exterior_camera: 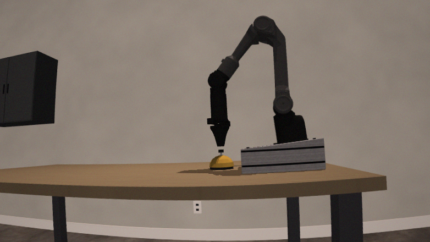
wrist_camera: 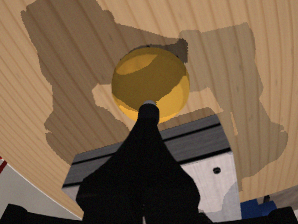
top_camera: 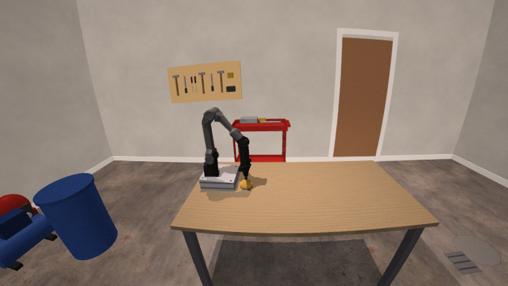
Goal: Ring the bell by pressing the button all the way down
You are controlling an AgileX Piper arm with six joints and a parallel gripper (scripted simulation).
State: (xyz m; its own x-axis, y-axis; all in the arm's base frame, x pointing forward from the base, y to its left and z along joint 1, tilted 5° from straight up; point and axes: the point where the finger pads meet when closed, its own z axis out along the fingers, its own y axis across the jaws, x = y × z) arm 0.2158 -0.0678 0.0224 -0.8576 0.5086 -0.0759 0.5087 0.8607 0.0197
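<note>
Right now the dark button is 3 cm below my hand. The rest, counted from my hand: yellow dome bell: 4 cm below.
</note>
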